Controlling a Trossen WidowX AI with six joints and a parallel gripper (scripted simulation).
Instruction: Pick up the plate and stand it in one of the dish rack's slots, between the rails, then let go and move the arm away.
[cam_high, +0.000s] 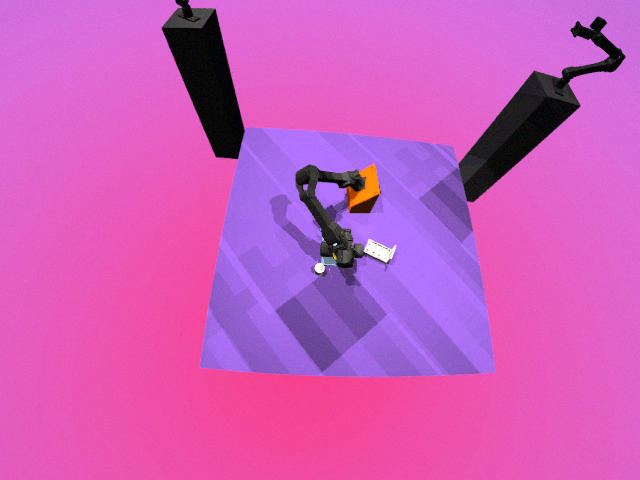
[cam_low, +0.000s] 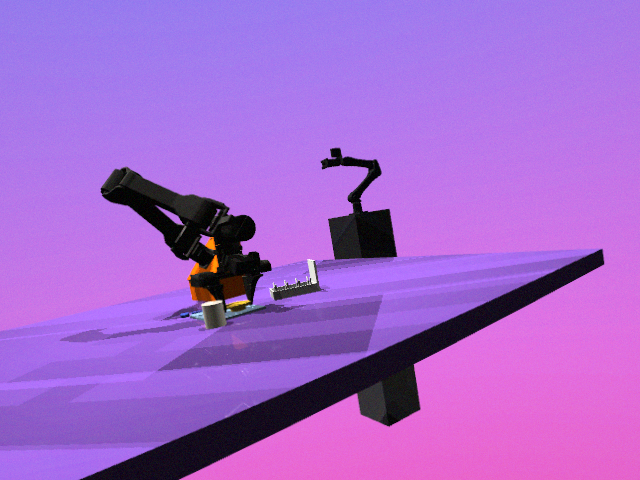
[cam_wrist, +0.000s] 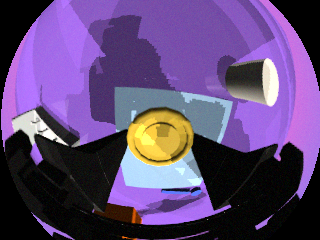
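My gripper tip is 30 mm past the pale blue mat, 20 mm to the left of it and 10 mm above it. Round my gripper tip: white cylinder: 90 mm to the right, 80 mm ahead, 20 mm above; plate: 10 mm above; dish rack: 180 mm to the left, 40 mm behind, 20 mm above.
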